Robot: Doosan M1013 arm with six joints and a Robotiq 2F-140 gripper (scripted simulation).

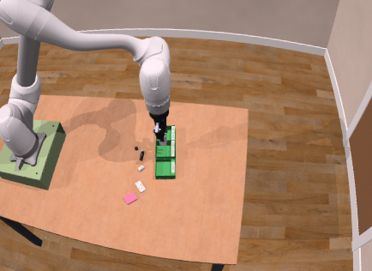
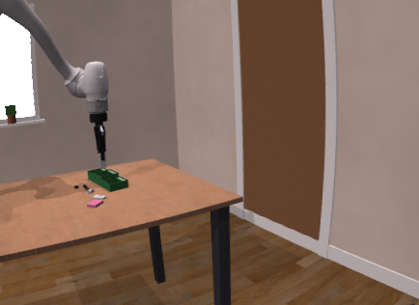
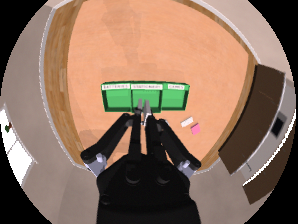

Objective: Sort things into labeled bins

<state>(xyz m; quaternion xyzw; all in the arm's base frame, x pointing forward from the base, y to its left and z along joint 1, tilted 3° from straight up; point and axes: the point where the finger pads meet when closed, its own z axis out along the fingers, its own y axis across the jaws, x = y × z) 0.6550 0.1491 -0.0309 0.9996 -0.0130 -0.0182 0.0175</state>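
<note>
My gripper is now 7 cm past the white thing, 19 cm to the left of it and 10 cm above it. Also, from my hand: black bar (10 cm behind, 4 cm to the right, 9 cm below); small dark piece (13 cm behind, 10 cm below); small white piece (8 cm behind, 10 cm to the right, 9 cm below).
</note>
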